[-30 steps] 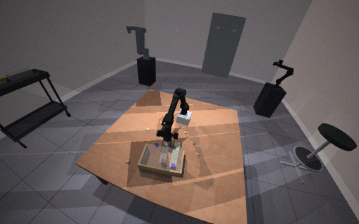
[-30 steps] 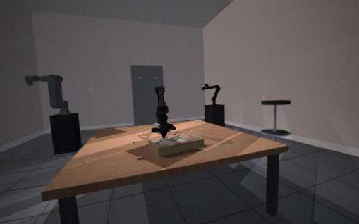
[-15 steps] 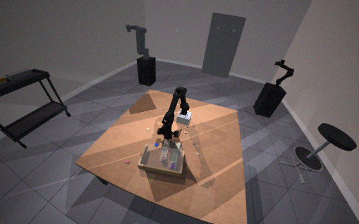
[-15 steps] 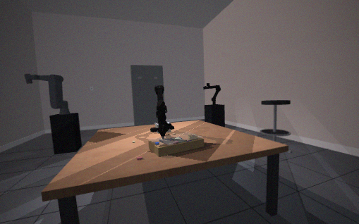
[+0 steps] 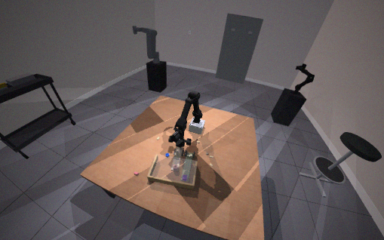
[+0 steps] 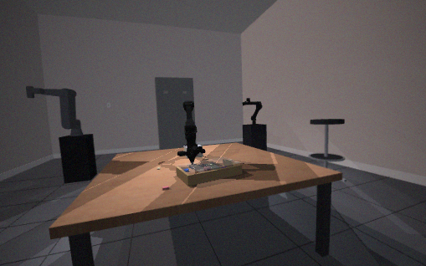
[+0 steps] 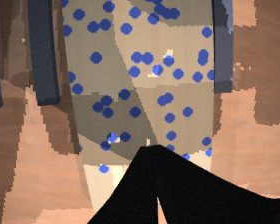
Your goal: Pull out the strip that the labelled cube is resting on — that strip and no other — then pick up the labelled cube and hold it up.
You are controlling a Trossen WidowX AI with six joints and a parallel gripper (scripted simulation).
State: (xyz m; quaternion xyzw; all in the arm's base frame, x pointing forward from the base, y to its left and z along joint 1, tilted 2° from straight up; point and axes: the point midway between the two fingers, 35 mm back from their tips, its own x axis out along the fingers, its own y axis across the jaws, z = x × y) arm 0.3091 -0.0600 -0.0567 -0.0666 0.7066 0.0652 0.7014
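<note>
Right now the blue cube is 120 mm ahead of my gripper tip and 60 mm to the right of it. Round my gripper tip: pink piece 360 mm ahead, 210 mm to the right.
</note>
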